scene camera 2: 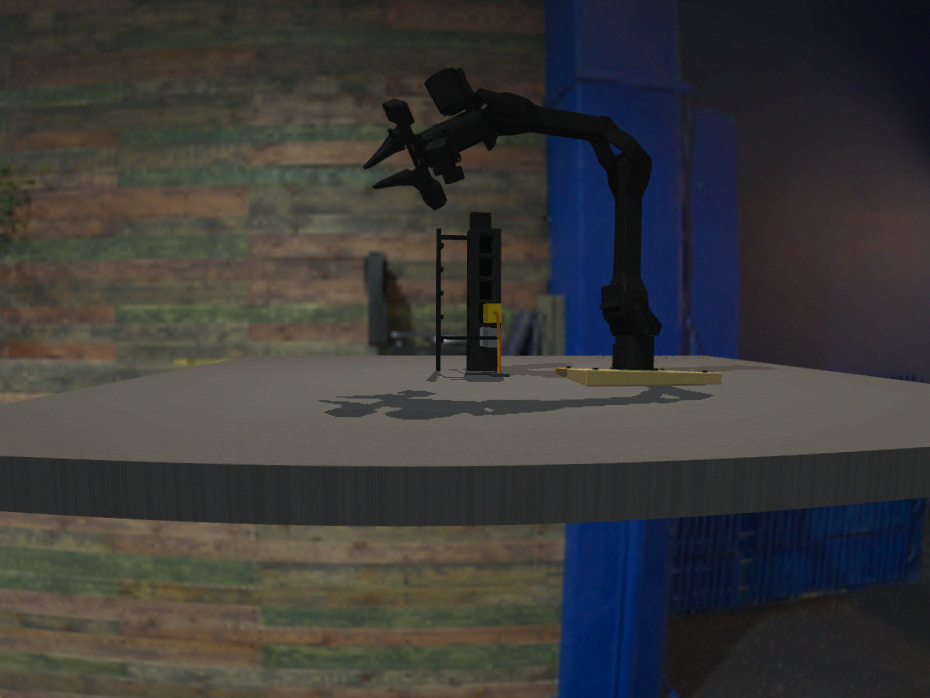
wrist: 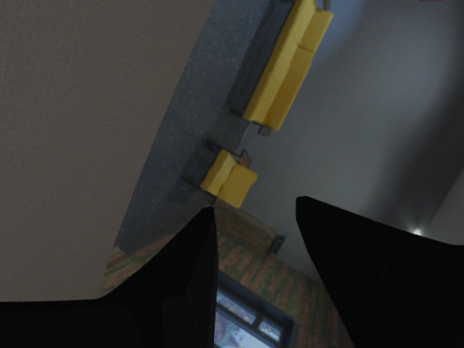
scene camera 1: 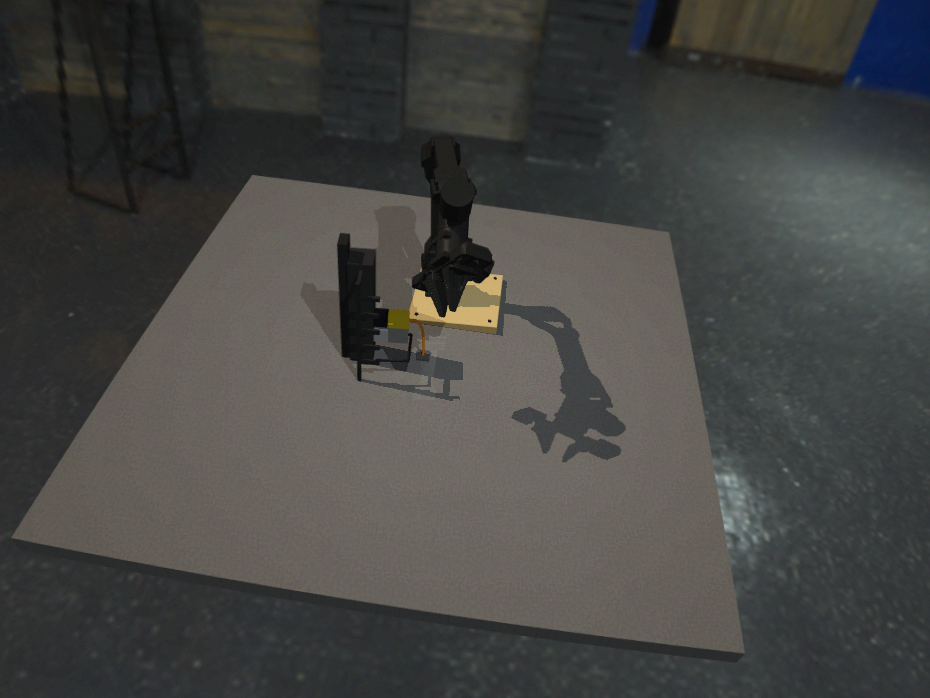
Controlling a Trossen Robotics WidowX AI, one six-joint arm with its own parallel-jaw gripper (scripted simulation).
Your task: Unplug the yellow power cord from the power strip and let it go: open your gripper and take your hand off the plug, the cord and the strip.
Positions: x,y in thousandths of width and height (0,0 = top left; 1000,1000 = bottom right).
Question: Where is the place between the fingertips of my gripper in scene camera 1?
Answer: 481,451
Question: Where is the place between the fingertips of my gripper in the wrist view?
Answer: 551,611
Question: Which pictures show my gripper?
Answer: Scene camera 2, the wrist view and scene camera 1: all of them.
